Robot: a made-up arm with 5 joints. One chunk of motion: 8 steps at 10 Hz.
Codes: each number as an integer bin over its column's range. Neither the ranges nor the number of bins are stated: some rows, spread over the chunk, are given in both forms.
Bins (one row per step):
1: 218 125 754 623 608
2: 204 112 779 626 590
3: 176 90 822 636 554
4: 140 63 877 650 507
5: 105 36 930 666 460
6: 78 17 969 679 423
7: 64 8 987 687 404
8: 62 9 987 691 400
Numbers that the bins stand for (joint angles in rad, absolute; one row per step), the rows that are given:
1: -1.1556 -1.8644 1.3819 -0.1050 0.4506
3: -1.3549 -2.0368 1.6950 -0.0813 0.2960
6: -1.8199 -2.3963 2.3719 -0.0030 -0.0790
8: -1.8958 -2.4357 2.4547 0.0189 -0.1449
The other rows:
2: -1.2221 -1.9284 1.4970 -0.0995 0.3991
4: -1.5257 -2.1697 1.9482 -0.0558 0.1615
5: -1.6918 -2.3027 2.1923 -0.0267 0.0269
7: -1.8863 -2.4406 2.4547 0.0116 -0.1334

